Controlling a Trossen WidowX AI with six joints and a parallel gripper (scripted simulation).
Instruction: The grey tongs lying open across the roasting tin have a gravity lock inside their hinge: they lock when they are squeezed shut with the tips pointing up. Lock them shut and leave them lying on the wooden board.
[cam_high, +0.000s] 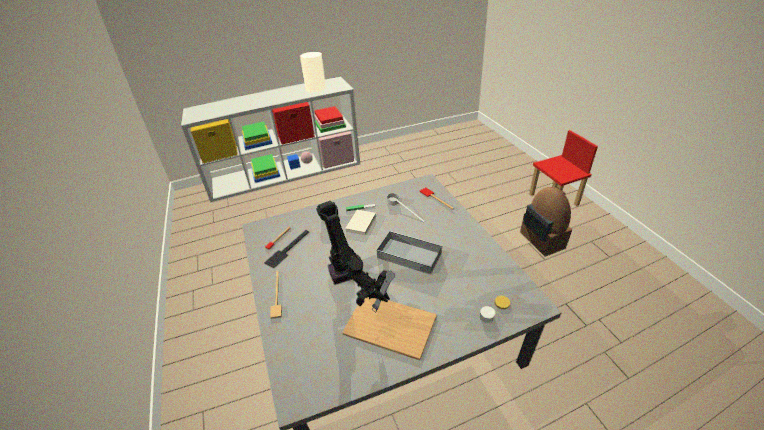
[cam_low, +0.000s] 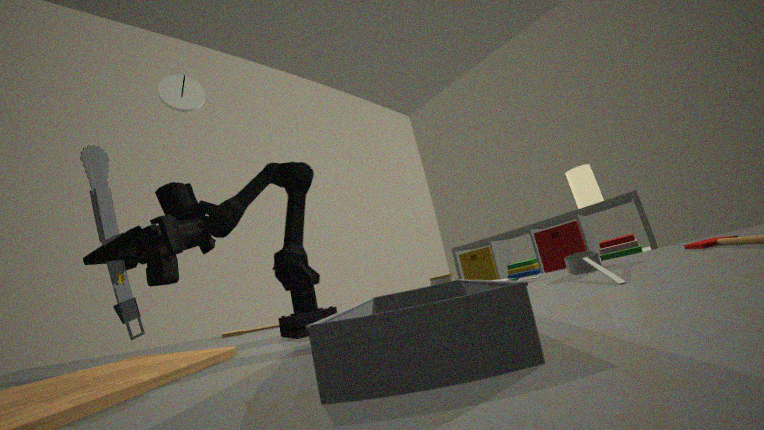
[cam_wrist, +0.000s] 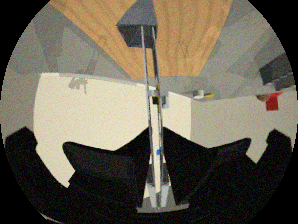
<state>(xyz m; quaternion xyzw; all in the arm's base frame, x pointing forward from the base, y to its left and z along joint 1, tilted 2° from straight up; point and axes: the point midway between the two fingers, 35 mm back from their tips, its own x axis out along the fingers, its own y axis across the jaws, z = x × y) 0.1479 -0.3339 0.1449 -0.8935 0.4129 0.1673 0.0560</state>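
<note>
My gripper tip is now 170 mm above the wooden board. From my gripper tip the other things lie so: grey roasting tin 200 mm ahead, 400 mm to the left, 150 mm below; yellow disc 530 mm ahead, 20 mm to the right, 170 mm below; white puck 430 mm ahead, 70 mm to the right, 160 mm below.
</note>
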